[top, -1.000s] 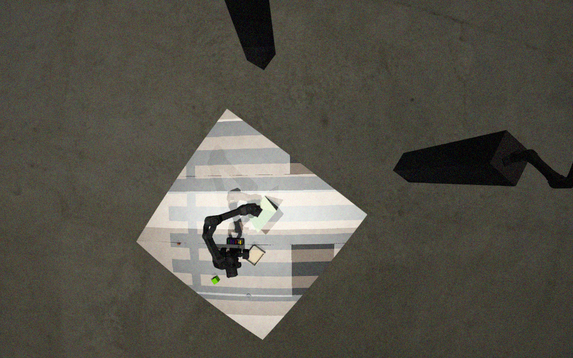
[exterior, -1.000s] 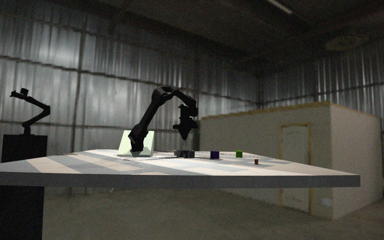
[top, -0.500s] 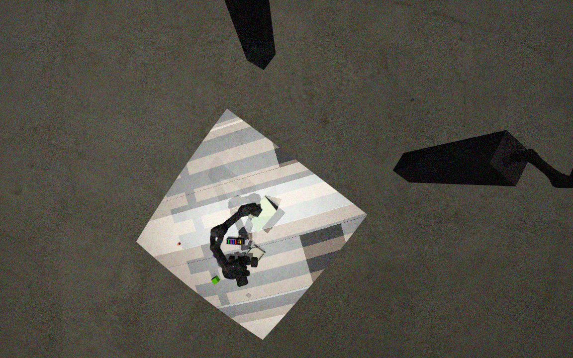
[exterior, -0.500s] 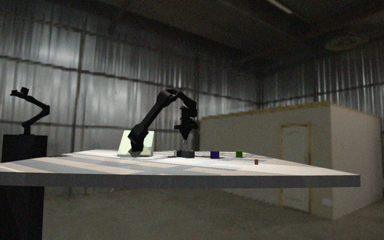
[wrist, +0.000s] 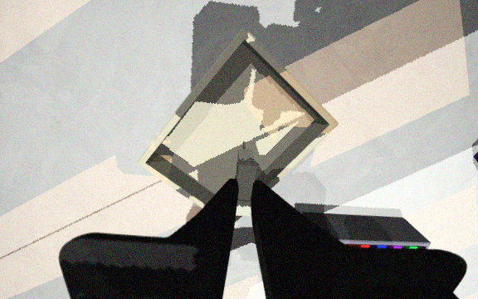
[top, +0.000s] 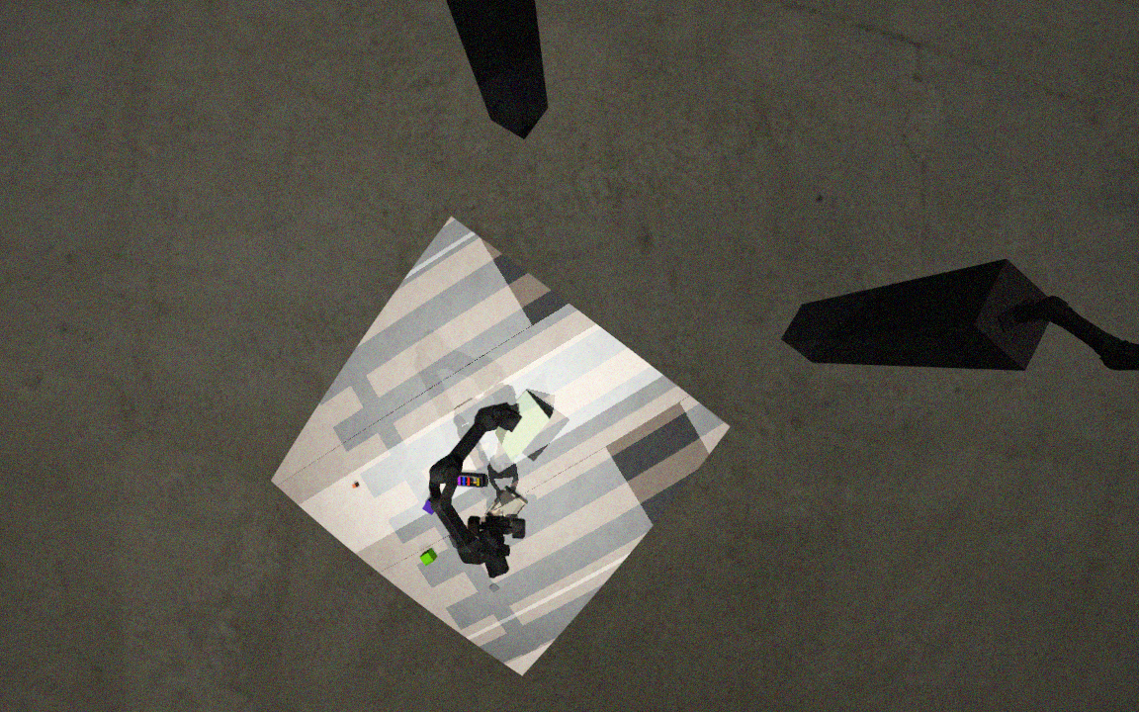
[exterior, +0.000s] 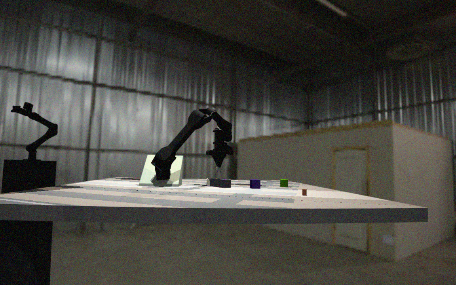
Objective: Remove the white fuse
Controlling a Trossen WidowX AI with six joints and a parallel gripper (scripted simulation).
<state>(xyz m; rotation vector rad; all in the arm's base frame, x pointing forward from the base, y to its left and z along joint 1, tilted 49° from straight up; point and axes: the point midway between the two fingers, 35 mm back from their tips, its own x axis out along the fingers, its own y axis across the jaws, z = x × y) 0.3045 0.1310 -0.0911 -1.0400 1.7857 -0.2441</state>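
My gripper tip is now 9 cm above the cream tray. From my gripper tip the other things lie so: yellow fuse: 14 cm to the right, 7 cm below, 3 cm behind; then red fuse: 17 cm to the right, 7 cm below, 2 cm behind; then white fuse: 1 cm below.
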